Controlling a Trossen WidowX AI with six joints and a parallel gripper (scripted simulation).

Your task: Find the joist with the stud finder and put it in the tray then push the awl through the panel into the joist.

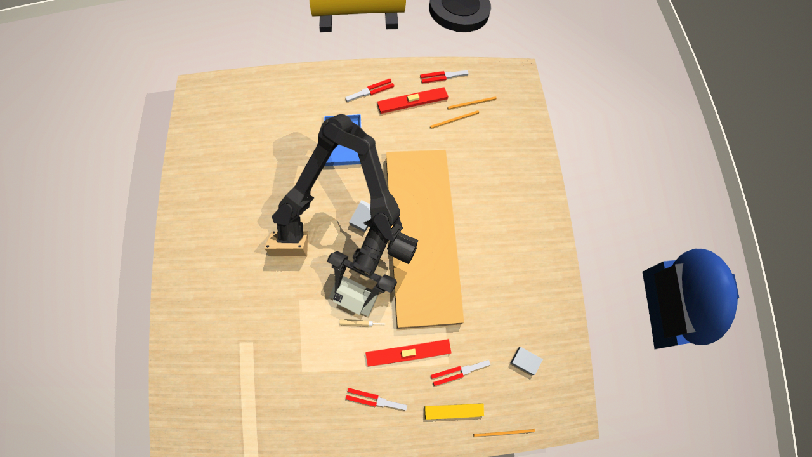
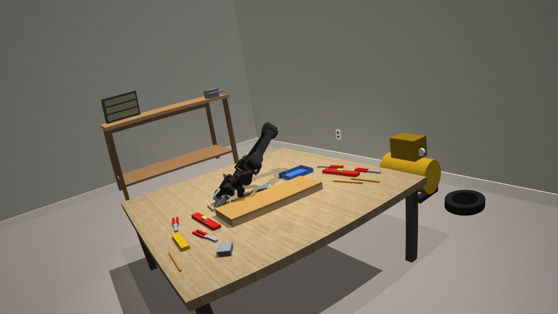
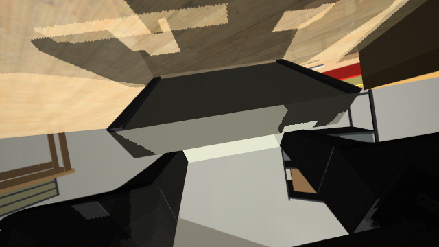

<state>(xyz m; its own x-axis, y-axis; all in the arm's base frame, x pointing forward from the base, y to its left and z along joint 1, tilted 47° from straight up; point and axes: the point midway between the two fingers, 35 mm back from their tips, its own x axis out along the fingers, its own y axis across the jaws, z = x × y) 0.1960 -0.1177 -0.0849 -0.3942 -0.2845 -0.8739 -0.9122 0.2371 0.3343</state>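
Right now the stud finder is 1 cm behind my gripper tip, 1 cm to the left of it and 1 cm below it. The rest, counted from my gripper tip: yellow block (29 cm ahead, 29 cm to the right, 5 cm below); then awl (5 cm ahead, 5 cm to the right, 6 cm below); then blue tray (6 cm behind, 50 cm to the left, 5 cm below).
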